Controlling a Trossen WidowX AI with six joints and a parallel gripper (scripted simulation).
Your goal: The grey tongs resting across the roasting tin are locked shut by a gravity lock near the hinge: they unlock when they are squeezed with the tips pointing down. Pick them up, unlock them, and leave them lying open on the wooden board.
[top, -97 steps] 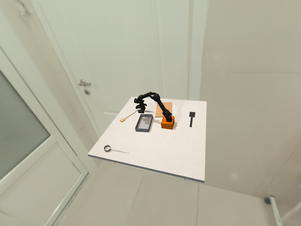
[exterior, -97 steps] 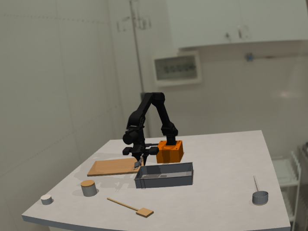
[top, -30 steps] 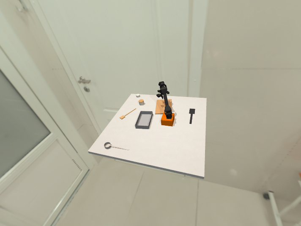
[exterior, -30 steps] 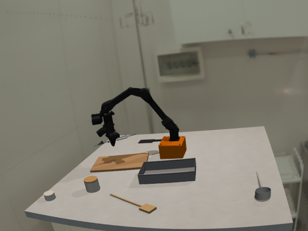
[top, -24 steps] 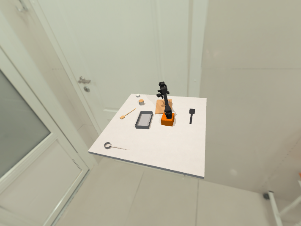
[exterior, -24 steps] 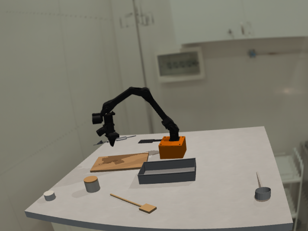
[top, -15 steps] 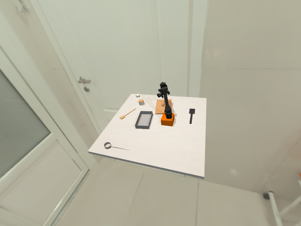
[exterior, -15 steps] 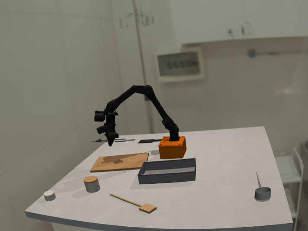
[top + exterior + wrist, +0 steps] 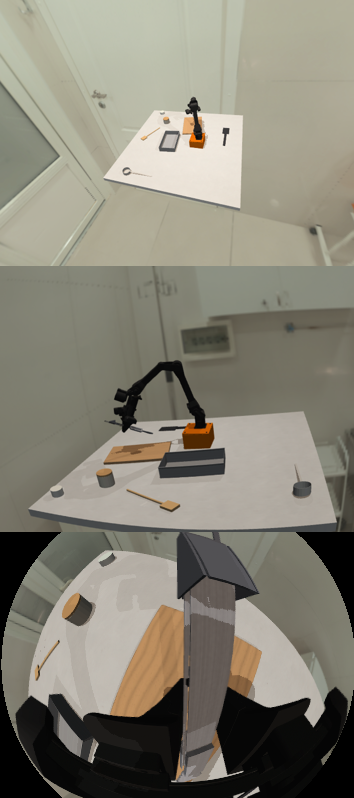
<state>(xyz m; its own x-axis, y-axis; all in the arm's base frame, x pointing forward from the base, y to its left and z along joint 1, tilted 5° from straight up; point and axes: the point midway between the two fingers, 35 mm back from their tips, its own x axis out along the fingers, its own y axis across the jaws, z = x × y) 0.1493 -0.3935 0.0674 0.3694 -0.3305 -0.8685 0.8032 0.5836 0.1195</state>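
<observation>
Now: the wooden board 10 mm behind my gripper tip, 60 mm to the left of it and 130 mm below it. Round my gripper tip: grey roasting tin 180 mm ahead, 420 mm to the left, 110 mm below; then black spatula 430 mm behind, 200 mm to the left, 140 mm below; then lidded canister 360 mm ahead, 30 mm to the left, 110 mm below.
</observation>
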